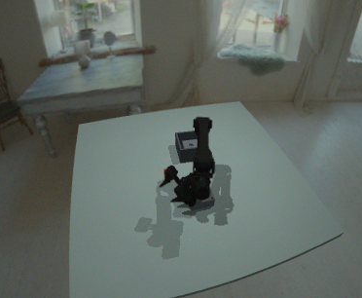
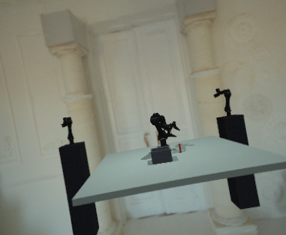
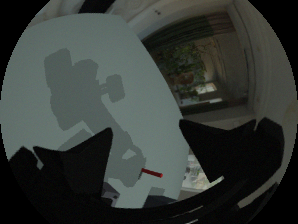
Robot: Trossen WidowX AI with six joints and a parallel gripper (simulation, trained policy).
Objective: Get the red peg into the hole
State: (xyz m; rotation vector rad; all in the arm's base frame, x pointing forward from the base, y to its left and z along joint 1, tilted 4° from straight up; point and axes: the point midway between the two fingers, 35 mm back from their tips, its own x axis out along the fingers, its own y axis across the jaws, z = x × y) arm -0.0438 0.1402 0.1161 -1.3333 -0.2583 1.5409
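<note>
Right now my gripper tip is 210 mm short of the red peg, 40 mm to the left of it and 110 mm above it. Also, from my gripper tip: grey box (390 mm ahead, 240 mm to the right, 120 mm below); plate (390 mm ahead, 240 mm to the right, 100 mm below).
</note>
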